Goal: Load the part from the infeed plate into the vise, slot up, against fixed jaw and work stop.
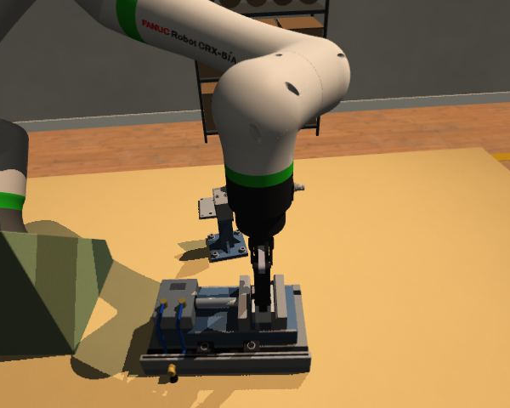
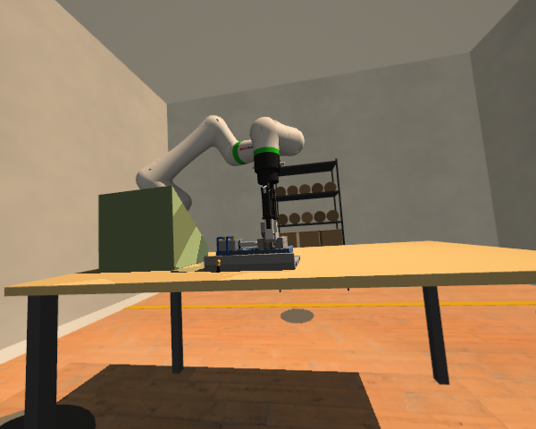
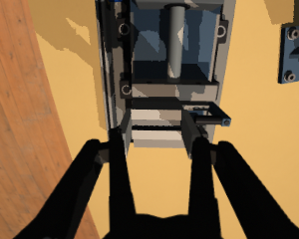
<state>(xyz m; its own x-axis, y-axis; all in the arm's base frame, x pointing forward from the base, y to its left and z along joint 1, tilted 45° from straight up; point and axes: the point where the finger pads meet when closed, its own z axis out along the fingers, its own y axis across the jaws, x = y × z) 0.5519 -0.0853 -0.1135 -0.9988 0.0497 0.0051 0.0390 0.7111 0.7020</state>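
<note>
Right now my hand is 2 cm above the part. From my hand the other things lie so: moving jaw: 3 cm behind, 2 cm to the left, 5 cm below; fixed jaw: 3 cm ahead, 2 cm to the left, 5 cm below; work stop: 7 cm to the left, 3 cm below.
</note>
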